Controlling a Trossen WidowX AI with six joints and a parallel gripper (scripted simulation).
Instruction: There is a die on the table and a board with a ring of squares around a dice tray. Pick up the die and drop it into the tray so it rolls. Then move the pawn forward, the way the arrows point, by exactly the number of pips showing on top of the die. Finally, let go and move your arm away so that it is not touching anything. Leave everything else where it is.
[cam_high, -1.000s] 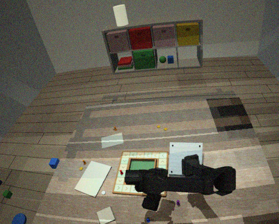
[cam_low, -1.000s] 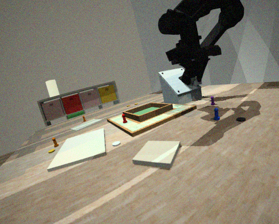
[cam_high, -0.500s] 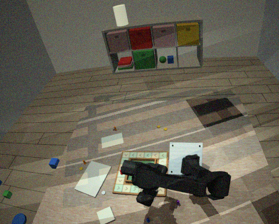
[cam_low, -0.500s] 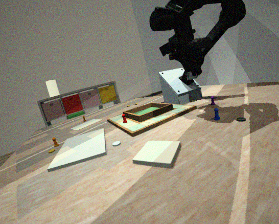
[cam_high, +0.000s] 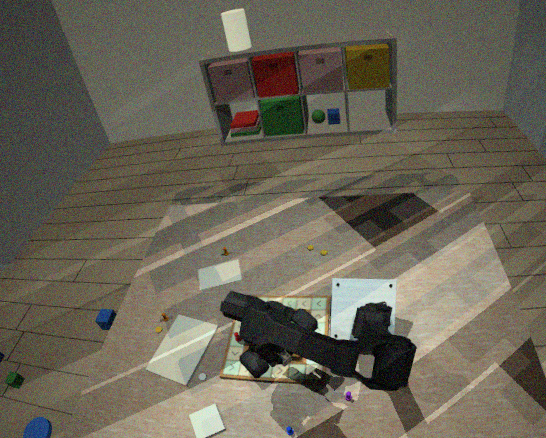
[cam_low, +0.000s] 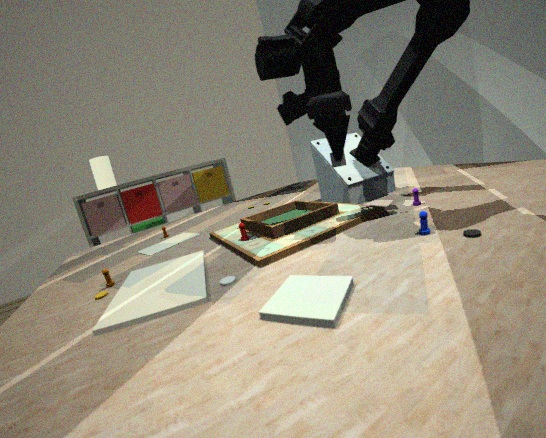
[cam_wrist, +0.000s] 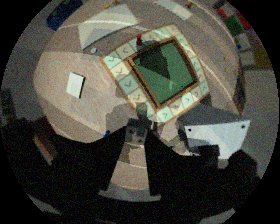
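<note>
Right now my gripper tip is 150 mm short of the red pawn, 130 mm to the left of it and 90 mm above it. Also, from my gripper tip: grey-white die: right at my gripper tip; blue pawn: 140 mm to the left, 110 mm below; purple pawn: 150 mm behind, 110 mm below, 60 mm to the left.
</note>
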